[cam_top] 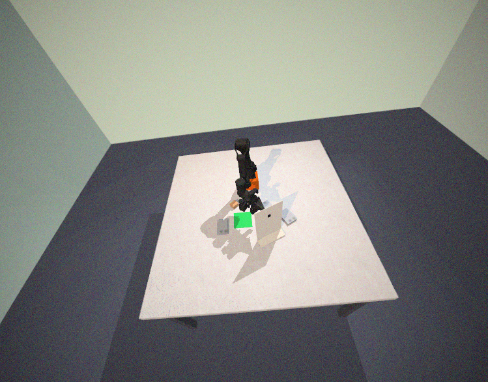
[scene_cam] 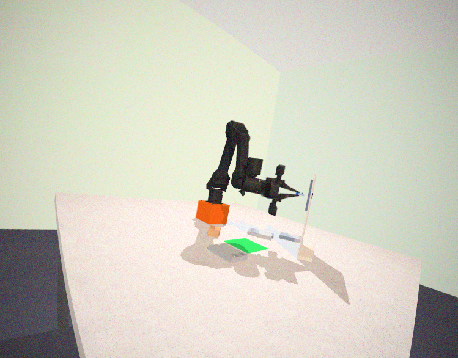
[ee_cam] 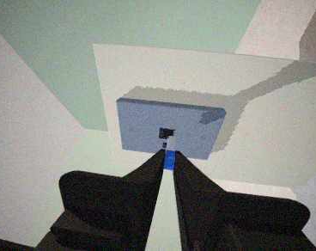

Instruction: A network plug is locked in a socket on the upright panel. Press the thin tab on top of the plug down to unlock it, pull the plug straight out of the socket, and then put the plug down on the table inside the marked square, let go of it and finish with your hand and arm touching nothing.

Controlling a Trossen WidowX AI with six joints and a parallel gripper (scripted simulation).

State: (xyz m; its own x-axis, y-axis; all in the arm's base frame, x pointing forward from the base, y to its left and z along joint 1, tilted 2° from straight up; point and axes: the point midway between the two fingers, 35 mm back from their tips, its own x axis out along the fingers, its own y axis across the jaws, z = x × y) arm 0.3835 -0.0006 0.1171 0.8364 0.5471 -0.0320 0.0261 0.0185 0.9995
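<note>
My gripper tip is now 21 cm above the green marked square, 13 cm to the left of it and 10 cm past it. Round my gripper tip: small tan cube: 23 cm behind, 20 cm below, 17 cm to the right; then blue network plug: right at my gripper tip; then panel: 8 cm below, 5 cm ahead, 2 cm to the left.
</note>
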